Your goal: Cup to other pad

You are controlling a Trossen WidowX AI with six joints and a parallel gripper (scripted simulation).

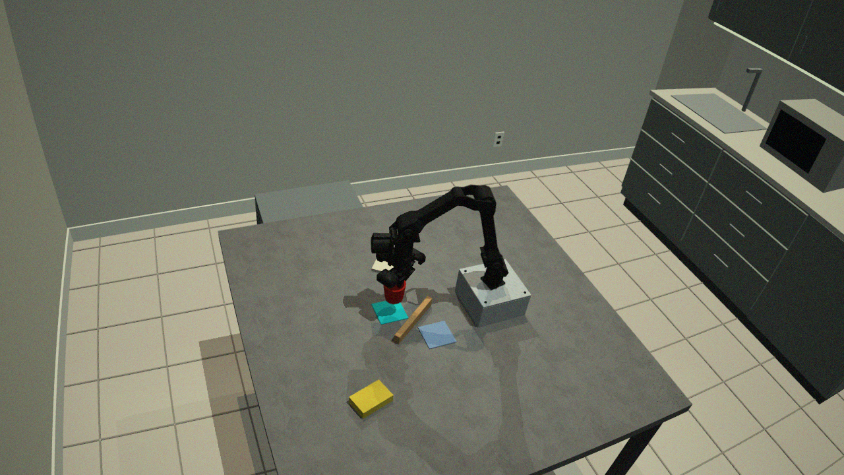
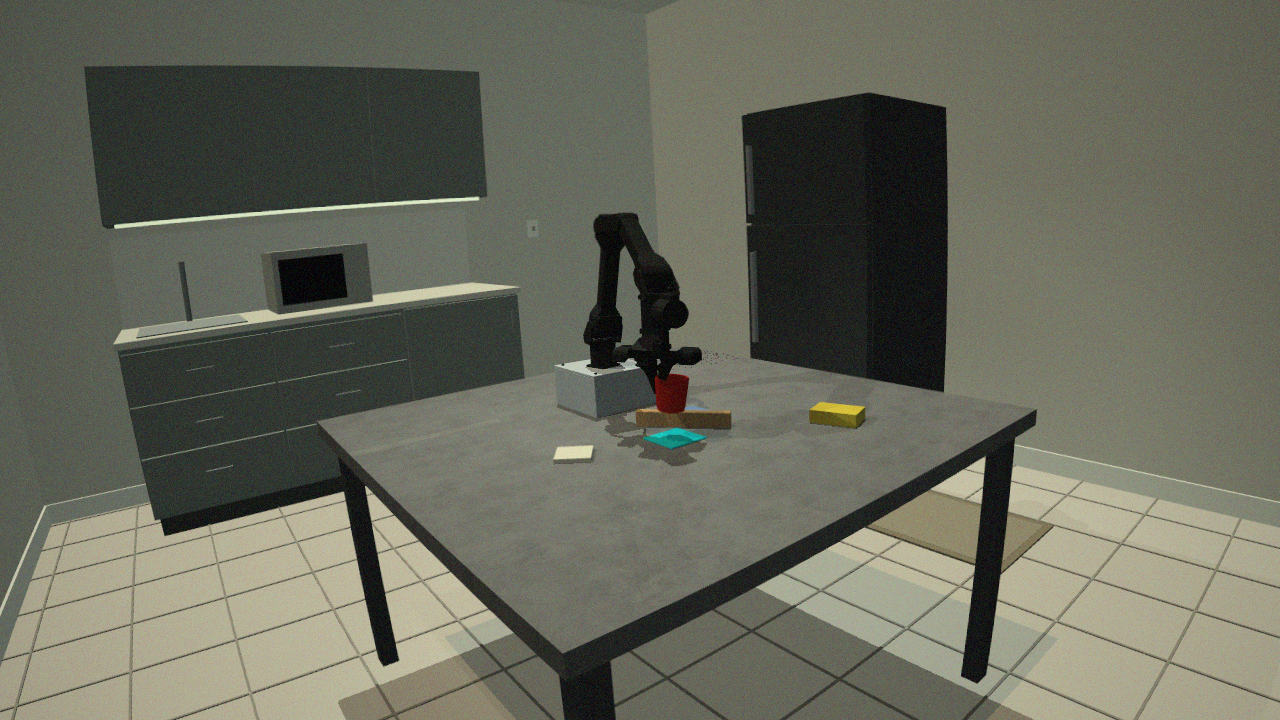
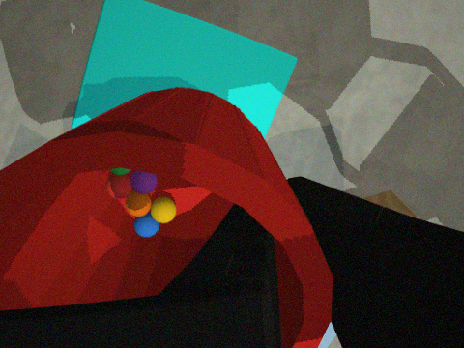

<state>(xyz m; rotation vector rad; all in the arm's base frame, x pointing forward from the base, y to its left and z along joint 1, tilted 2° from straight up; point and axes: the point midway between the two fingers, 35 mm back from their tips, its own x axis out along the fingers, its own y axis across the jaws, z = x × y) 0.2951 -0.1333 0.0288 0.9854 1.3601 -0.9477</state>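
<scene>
My gripper tip is 110 mm above the teal pad, 40 mm short of it and 10 mm to the right of it. Also, from my gripper tip: red cup: 30 mm ahead, 10 mm to the left; then light blue pad: 170 mm to the left, 110 mm below, 50 mm behind; then wooden bar: 90 mm to the left, 90 mm below, 10 mm behind.
</scene>
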